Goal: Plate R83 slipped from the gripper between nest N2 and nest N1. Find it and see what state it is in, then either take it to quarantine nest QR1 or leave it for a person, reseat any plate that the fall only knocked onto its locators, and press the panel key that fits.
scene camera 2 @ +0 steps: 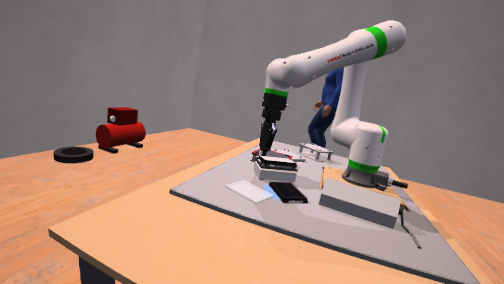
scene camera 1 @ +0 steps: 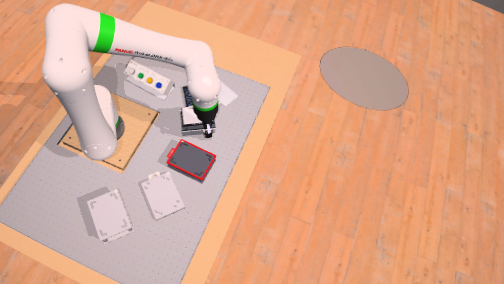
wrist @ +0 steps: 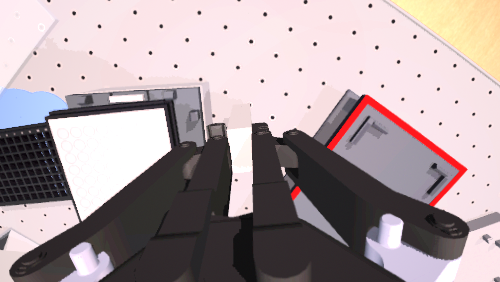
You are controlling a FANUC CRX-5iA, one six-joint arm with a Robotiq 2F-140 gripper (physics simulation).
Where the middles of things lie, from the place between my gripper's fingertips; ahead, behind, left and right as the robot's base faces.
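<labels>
My gripper's sitting 4 cm to the right of the white-lidded well plate (wrist: pixel 100 149), 8 cm past it and 5 cm below it. Counting from my hand, there's a clear lid (wrist: pixel 30 30) that's 8 cm behind, 24 cm to the left and 1 cm below, and a red frame (wrist: pixel 367 99) that's 1 cm ahead, 13 cm to the right and 3 cm above. The grey device (wrist: pixel 192 101), from that same hand, is 4 cm to the left, 8 cm behind and 2 cm above.
</labels>
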